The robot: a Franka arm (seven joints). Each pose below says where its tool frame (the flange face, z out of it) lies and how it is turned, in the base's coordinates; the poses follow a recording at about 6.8 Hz.
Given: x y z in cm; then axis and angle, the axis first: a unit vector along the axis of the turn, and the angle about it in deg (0 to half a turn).
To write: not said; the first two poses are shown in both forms.
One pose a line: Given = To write
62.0 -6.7 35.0 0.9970 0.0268 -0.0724 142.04 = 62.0 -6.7 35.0 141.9 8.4 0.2
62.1 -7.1 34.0 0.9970 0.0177 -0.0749 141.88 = 62.1 -7.1 34.0 141.7 8.3 -0.9
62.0 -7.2 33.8 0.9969 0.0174 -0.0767 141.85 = 62.0 -7.2 33.8 141.7 8.5 -0.9
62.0 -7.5 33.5 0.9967 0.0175 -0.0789 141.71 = 62.0 -7.5 33.5 141.5 8.7 -1.0
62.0 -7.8 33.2 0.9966 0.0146 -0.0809 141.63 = 62.0 -7.8 33.2 141.4 8.8 -1.4
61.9 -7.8 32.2 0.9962 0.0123 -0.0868 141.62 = 61.9 -7.8 32.2 141.3 9.3 -1.9
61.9 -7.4 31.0 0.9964 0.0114 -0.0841 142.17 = 61.9 -7.4 31.0 141.9 9.0 -1.8
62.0 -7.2 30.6 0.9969 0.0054 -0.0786 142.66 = 62.0 -7.2 30.6 142.4 8.3 -2.2
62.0 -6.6 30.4 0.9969 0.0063 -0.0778 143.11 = 62.0 -6.6 30.4 142.9 8.2 -2.0
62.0 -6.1 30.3 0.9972 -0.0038 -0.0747 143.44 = 62.0 -6.1 30.3 143.1 7.6 -3.0
